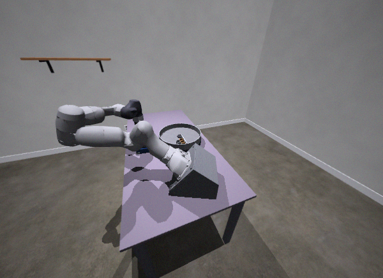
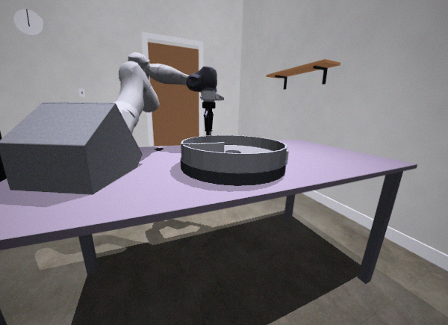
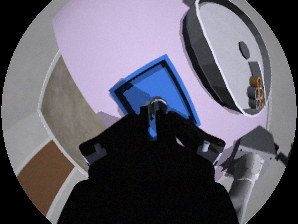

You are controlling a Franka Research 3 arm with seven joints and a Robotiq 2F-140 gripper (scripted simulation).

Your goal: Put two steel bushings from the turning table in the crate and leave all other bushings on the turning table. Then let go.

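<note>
My hand is 50 mm above the blue crate, 10 mm to the left of it and 10 mm past it. From my hand the other things lie so: round grey turning table: 360 mm to the right, 40 mm ahead, 20 mm below.
</note>
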